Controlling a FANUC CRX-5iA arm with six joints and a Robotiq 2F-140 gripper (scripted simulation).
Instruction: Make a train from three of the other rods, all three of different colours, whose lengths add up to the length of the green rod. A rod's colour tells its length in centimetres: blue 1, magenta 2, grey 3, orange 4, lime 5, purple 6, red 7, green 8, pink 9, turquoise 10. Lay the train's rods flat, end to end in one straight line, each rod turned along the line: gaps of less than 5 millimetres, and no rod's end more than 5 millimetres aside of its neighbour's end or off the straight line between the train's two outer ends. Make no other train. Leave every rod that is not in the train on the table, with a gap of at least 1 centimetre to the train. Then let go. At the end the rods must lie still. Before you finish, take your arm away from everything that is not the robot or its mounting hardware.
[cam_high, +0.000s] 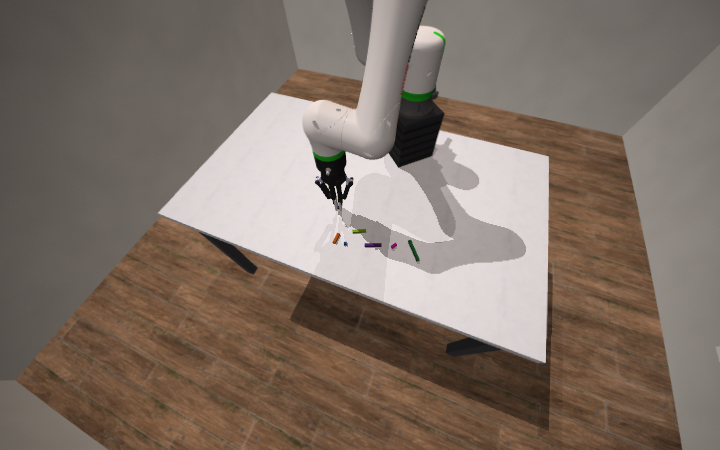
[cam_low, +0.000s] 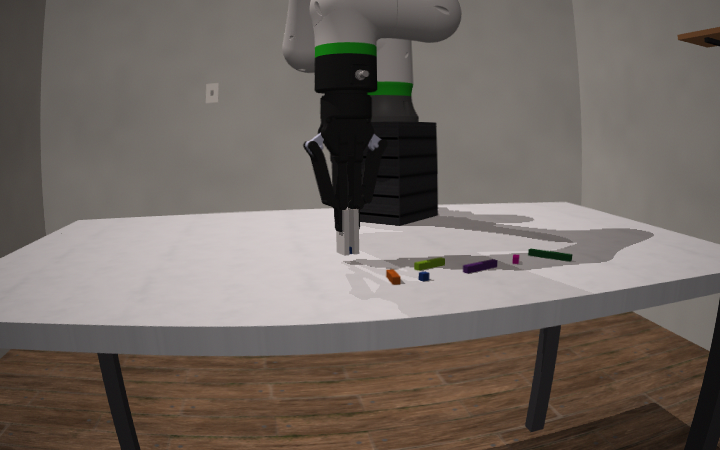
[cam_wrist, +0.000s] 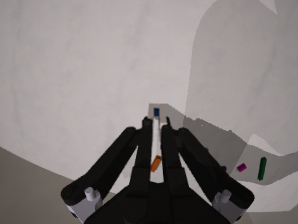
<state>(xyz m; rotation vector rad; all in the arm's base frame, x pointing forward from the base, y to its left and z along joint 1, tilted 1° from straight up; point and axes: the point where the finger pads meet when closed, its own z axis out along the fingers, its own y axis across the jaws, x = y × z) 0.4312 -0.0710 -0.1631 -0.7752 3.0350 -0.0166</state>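
Now: the magenta rod 3 cm ahead of my hand, 25 cm to the left of it and 4 cm below it. The rest, counted from my hand: lime rod 4 cm ahead, 12 cm to the left, 4 cm below; then orange rod 11 cm ahead, 6 cm to the left, 4 cm below; then purple rod 6 cm ahead, 19 cm to the left, 4 cm below.
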